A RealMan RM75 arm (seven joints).
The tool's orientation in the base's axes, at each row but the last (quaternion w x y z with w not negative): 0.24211 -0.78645 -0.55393 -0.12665; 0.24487 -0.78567 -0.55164 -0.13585; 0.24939 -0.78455 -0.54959 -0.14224; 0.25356 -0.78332 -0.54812 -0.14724; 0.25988 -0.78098 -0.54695 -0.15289; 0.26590 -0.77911 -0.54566 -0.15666
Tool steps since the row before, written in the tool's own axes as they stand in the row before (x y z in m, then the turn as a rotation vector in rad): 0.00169 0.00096 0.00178 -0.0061 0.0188 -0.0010; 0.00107 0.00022 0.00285 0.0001 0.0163 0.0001; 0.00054 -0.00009 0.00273 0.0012 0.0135 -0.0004; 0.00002 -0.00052 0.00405 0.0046 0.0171 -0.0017; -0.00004 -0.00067 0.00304 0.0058 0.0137 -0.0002; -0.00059 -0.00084 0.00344 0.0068 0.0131 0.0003
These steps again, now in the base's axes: 0.00137 0.00204 -0.00096 0.0154 -0.0105 -0.0065; 0.00042 0.00232 -0.00194 0.0152 -0.0043 -0.0039; -0.00003 0.00195 -0.00199 0.0130 -0.0029 -0.0022; -0.00067 0.00242 -0.00322 0.0177 -0.0020 -0.0003; -0.00078 0.00189 -0.00235 0.0149 0.0007 -0.0001; -0.00115 0.00178 -0.00290 0.0146 0.0019 0.0002
